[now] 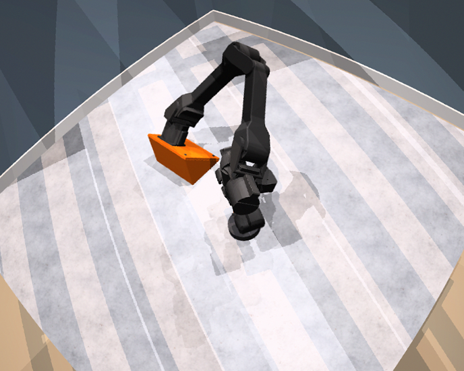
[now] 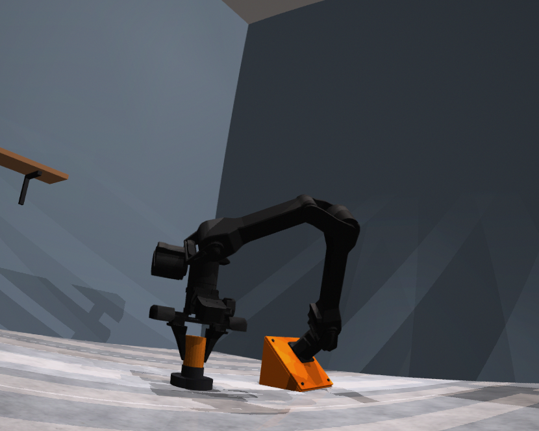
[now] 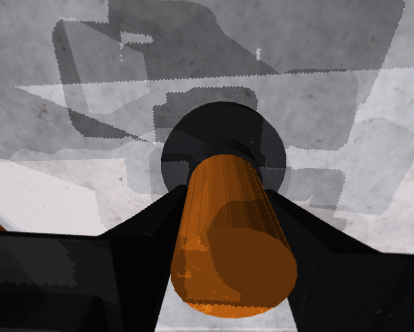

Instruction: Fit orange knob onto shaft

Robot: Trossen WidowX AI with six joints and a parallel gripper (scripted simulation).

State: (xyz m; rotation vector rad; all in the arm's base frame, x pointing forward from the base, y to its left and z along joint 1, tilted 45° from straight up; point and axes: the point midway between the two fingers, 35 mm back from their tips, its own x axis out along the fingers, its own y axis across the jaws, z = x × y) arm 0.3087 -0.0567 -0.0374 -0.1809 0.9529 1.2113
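The orange knob lies 3 cm above my gripper tip. From my gripper tip the other things lie so: black round pedestal 2 cm below.
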